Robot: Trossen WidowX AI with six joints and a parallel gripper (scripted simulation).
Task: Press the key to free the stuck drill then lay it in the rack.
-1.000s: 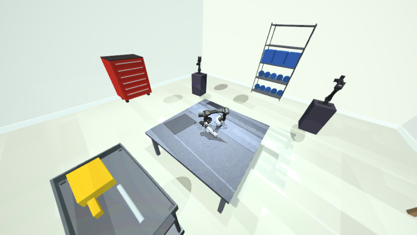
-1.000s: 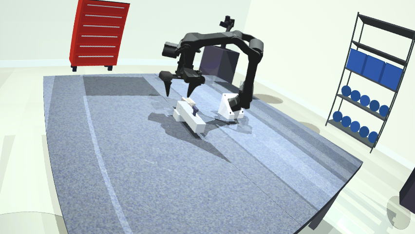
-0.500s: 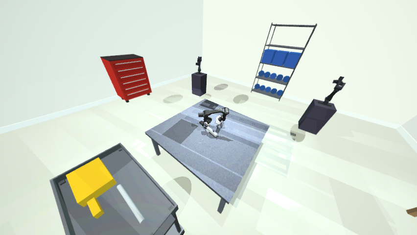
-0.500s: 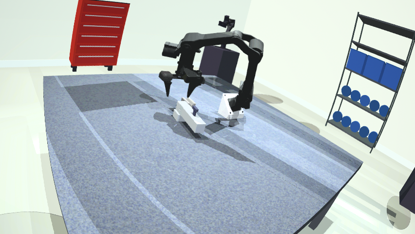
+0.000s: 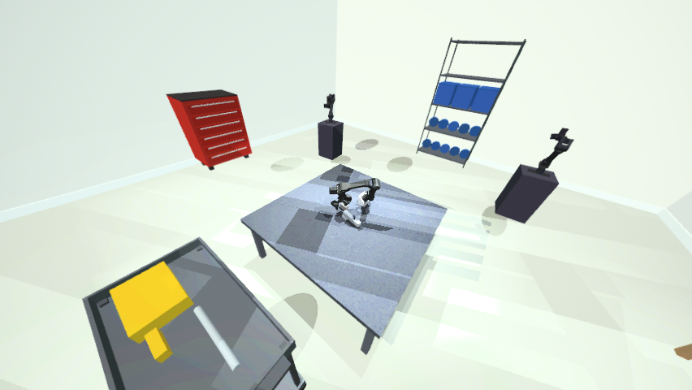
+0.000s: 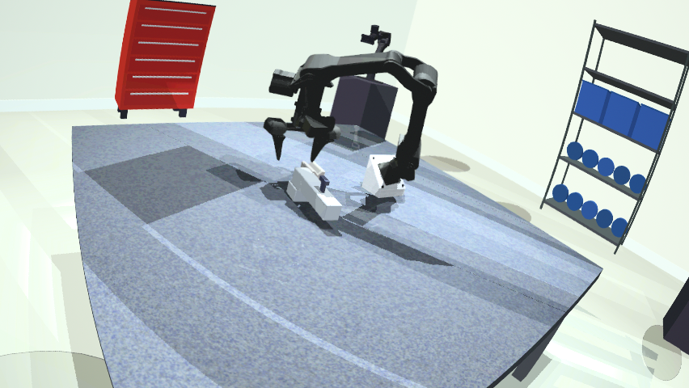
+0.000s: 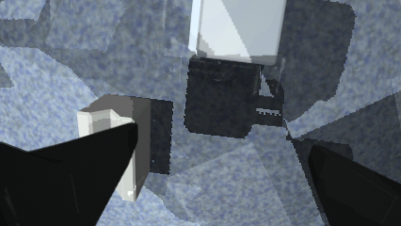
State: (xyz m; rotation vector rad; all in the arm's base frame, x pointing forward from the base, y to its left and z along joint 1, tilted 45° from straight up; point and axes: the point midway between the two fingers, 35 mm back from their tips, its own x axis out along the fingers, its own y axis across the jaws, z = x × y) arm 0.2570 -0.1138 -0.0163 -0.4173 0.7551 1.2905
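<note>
The drill lies 3 cm ahead of my gripper tip, 10 cm to the left of it and 2 cm below it. Round my gripper tip: white block (3 cm ahead, 12 cm to the left, 3 cm below); dark key (4 cm ahead, 15 cm to the left, 1 cm below).
</note>
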